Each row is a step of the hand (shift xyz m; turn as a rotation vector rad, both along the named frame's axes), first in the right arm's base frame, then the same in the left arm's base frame.
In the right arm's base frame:
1: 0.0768 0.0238 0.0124 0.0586 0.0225 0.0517
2: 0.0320 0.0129 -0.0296 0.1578 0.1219 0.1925
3: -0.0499 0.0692 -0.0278 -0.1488 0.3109 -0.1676
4: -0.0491 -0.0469 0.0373 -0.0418 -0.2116 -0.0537
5: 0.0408 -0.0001 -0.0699 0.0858 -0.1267 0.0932
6: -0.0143 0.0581 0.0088 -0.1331 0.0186 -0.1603
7: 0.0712 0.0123 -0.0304 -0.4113 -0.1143 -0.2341
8: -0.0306 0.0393 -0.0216 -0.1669 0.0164 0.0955
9: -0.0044 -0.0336 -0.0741 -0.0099 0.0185 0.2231
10: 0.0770 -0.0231 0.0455 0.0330 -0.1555 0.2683
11: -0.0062 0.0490 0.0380 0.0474 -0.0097 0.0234
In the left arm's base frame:
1: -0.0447 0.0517 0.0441 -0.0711 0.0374 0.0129
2: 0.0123 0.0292 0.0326 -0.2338 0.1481 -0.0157
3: 0.0529 0.0452 -0.0567 0.2406 0.2405 -0.1766
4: -0.0138 -0.0679 -0.0347 0.0507 -0.1997 0.0834
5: 0.0428 0.0269 0.0632 -0.1317 -0.0910 0.0805
6: 0.0033 0.0449 -0.0404 0.2046 -0.0162 -0.0405
7: -0.0052 0.0451 0.0639 0.3884 -0.2413 -0.1671
8: 0.0362 0.0255 -0.0314 -0.0058 -0.0686 -0.1803
9: 0.0649 -0.0215 0.0443 -0.1910 -0.0192 -0.1155
10: -0.0776 0.0050 0.0499 -0.2641 -0.1638 -0.0265
11: -0.0270 0.0360 -0.0431 -0.0433 0.0078 0.0308

